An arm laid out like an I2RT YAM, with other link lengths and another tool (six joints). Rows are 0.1 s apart.
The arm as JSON. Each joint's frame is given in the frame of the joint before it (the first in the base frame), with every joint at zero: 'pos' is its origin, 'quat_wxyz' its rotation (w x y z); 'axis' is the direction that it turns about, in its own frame. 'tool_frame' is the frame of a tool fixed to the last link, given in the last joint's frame.
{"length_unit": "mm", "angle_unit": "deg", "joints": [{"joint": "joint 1", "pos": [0.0, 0.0, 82.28], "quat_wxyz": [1.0, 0.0, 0.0, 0.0], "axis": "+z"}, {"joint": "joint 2", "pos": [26.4, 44.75, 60.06], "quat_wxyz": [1.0, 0.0, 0.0, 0.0], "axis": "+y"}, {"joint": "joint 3", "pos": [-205.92, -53.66, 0.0], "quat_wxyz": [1.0, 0.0, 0.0, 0.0], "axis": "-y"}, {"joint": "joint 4", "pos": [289.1, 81.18, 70.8], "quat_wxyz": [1.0, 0.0, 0.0, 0.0], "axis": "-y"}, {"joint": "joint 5", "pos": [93.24, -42.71, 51.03], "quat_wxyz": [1.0, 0.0, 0.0, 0.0], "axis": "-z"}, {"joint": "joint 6", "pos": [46.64, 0.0, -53.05], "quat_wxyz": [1.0, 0.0, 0.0, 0.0], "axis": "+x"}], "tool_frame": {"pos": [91.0, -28.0, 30.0], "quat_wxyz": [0.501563, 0.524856, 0.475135, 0.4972]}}
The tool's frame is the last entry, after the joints.
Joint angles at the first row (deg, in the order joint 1, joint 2, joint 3, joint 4, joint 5, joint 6):
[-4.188 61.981 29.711 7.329 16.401 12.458]
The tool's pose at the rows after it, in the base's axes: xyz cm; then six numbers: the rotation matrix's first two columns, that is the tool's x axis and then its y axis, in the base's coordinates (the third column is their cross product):
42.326, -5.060, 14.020, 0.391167, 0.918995, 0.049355, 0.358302, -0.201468, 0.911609
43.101, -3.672, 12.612, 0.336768, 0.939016, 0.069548, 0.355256, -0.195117, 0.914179
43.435, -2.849, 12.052, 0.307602, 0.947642, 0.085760, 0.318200, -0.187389, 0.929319
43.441, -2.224, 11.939, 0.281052, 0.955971, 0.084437, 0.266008, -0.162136, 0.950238
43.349, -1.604, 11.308, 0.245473, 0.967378, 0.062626, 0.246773, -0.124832, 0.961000
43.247, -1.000, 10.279, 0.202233, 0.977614, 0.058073, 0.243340, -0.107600, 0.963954
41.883, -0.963, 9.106, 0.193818, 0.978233, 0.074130, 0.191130, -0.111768, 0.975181
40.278, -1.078, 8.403, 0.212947, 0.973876, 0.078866, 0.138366, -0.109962, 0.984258
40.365, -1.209, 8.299, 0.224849, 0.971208, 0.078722, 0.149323, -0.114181, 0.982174
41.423, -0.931, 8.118, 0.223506, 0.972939, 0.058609, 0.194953, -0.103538, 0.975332
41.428, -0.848, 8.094, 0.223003, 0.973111, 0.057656, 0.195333, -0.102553, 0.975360
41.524, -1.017, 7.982, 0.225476, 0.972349, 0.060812, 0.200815, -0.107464, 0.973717
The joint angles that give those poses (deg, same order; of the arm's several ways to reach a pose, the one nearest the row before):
[-1.753 66.872 29.035 13.035 15.191 8.780]
[-0.544 71.072 28.564 18.604 12.915 8.745]
[0.345 74.063 27.403 25.420 12.265 8.570]
[1.042 76.503 25.636 33.316 12.095 7.231]
[1.414 79.158 24.276 39.183 11.021 5.063]
[1.466 81.980 23.268 43.692 8.752 4.011]
[1.475 85.681 19.636 54.125 8.432 4.172]
[1.986 89.327 16.641 63.699 10.341 4.095]
[2.021 88.863 16.916 62.200 10.982 4.385]
[2.382 88.636 19.495 56.822 11.166 3.929]
[2.536 88.767 19.548 56.881 11.297 3.905]
[2.242 88.854 19.798 56.348 11.073 4.144]

